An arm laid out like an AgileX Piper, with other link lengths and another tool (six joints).
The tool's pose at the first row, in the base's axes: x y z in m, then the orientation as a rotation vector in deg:
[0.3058, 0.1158, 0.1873, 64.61, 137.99, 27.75]
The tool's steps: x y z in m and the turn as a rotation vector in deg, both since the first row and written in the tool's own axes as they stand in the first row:
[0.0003, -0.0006, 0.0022, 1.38, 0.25, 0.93]
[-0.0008, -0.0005, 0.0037, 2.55, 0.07, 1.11]
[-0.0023, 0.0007, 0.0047, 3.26, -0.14, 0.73]
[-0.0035, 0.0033, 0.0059, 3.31, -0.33, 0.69]
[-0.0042, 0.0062, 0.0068, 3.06, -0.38, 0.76]
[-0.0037, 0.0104, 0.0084, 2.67, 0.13, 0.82]
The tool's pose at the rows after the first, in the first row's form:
[0.3064, 0.1160, 0.1851, 66.37, 138.47, 26.62]
[0.3079, 0.1153, 0.1841, 67.08, 138.80, 25.20]
[0.3100, 0.1150, 0.1842, 66.89, 139.13, 24.10]
[0.3130, 0.1158, 0.1847, 66.86, 139.01, 23.91]
[0.3157, 0.1171, 0.1855, 66.84, 138.81, 24.19]
[0.3189, 0.1203, 0.1861, 66.77, 139.04, 25.00]

